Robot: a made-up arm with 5 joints. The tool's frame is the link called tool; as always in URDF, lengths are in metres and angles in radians.
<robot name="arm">
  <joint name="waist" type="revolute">
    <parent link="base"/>
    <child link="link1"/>
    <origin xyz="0 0 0.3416" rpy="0 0 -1.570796"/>
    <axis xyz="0 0 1"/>
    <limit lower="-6.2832" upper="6.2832" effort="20" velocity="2.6"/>
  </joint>
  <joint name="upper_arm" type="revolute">
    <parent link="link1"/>
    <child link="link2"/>
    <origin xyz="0 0 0" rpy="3.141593 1.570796 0"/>
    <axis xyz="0 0 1"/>
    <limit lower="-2.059" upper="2.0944" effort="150" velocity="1.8"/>
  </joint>
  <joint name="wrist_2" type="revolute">
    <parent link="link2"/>
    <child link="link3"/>
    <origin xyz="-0.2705 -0.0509 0"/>
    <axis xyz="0 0 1"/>
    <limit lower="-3.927" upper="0.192" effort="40" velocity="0.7"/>
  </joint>
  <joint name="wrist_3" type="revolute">
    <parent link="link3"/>
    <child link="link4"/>
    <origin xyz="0.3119 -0.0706 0"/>
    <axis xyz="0 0 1"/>
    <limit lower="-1.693" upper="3.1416" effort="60" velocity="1.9"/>
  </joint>
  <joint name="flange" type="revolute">
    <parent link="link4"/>
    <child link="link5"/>
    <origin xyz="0.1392 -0.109 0" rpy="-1.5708 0 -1.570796"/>
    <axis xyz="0 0 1"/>
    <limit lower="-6.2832" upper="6.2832" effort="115" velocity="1.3"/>
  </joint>
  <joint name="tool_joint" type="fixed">
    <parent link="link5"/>
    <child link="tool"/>
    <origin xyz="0 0 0"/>
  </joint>
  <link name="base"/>
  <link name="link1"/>
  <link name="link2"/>
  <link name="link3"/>
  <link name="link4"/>
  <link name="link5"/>
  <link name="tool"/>
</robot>
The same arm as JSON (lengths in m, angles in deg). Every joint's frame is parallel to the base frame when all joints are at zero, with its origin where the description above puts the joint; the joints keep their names.
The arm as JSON. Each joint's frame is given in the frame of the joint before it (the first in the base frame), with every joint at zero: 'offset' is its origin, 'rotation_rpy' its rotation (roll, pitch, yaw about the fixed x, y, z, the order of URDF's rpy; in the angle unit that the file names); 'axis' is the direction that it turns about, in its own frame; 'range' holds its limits. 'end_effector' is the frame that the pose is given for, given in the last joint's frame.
{"length_unit": "m", "angle_unit": "deg", "chain": [{"id": "waist", "offset": [0.0, 0.0, 0.3416], "rotation_rpy": [0.0, 0.0, 0.0], "axis": "+z", "range": [-360.0, 360.0]}, {"id": "upper_arm", "offset": [0.0, 0.0, 0.0], "rotation_rpy": [0.0, 0.0, 0.0], "axis": "+y", "range": [-117.97, 120.0]}, {"id": "wrist_2", "offset": [0.0509, 0.0, 0.2705], "rotation_rpy": [0.0, 0.0, 0.0], "axis": "+y", "range": [-225.0, 11.0]}, {"id": "wrist_3", "offset": [0.0706, 0.0, -0.3119], "rotation_rpy": [0.0, 0.0, 0.0], "axis": "+y", "range": [-97.0, 180.0]}, {"id": "flange", "offset": [0.109, 0.0, -0.1392], "rotation_rpy": [0.0, 0.0, 0.0], "axis": "-z", "range": [-360.0, 360.0]}], "end_effector": {"offset": [0.0, 0.0, 0.0], "rotation_rpy": [180.0, 0.0, 0.0]}}
